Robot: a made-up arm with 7 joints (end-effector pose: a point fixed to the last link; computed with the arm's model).
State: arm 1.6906 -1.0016 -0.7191 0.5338 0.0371 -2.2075 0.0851
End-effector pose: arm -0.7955 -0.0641 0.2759 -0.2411 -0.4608 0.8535 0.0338
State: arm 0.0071 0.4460 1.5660 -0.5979 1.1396 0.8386 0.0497
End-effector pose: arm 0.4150 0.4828 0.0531 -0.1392 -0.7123 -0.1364 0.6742
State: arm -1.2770 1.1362 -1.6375 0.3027 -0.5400 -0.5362 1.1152
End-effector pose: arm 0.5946 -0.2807 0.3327 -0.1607 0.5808 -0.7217 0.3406
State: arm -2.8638 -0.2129 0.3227 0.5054 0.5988 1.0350 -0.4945
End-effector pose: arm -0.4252 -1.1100 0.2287 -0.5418 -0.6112 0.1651 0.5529
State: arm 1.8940 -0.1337 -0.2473 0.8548 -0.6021 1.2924 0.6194
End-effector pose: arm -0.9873 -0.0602 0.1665 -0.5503 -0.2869 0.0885 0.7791
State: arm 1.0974 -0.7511 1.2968 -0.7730 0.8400 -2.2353 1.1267
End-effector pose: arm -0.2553 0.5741 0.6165 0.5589 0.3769 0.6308 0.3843
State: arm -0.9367 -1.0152 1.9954 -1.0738 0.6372 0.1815 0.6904
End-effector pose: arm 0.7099 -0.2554 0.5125 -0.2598 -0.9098 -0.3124 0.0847
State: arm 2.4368 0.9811 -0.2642 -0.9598 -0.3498 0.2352 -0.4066
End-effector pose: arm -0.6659 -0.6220 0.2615 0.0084 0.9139 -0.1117 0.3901
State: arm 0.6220 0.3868 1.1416 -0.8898 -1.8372 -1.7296 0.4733
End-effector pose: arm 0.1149 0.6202 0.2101 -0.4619 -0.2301 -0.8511 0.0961
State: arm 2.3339 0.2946 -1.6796 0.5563 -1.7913 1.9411 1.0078
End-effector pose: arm -0.5879 -0.3584 0.1643 -0.1517 0.8768 -0.4513 0.0680
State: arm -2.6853 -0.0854 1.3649 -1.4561 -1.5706 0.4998 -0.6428
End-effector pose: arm -0.2738 -1.1002 0.2213 -0.0173 -0.8591 0.5111 0.0177
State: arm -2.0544 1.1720 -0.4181 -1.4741 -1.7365 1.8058 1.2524
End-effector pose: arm 0.4073 -0.7574 0.3906 -0.0966 0.3055 0.7680 0.5545
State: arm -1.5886 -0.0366 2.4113 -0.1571 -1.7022 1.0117 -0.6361
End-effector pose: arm 0.4347 -0.7856 0.1594 0.1585 -0.9369 0.2443 0.1934
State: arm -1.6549 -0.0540 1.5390 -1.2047 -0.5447 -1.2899 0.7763
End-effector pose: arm 0.3340 -0.7549 0.2811 0.2500 -0.7067 -0.0342 0.6610
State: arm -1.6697 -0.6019 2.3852 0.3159 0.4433 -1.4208 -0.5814
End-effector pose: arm 0.4610 -0.7271 0.5050 0.1897 0.5743 0.7451 0.2810
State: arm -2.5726 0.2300 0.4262 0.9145 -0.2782 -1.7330 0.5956
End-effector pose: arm 0.0940 -1.0462 0.3634 0.1923 0.1968 -0.4631 0.8425
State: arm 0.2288 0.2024 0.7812 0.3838 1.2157 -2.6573 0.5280
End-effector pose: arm 0.3422 0.6944 0.3960 0.3241 0.4058 -0.1545 0.8405
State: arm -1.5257 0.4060 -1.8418 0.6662 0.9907 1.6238 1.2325
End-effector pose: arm 0.5420 -0.2414 0.3243 0.1934 0.9273 0.0488 0.3168
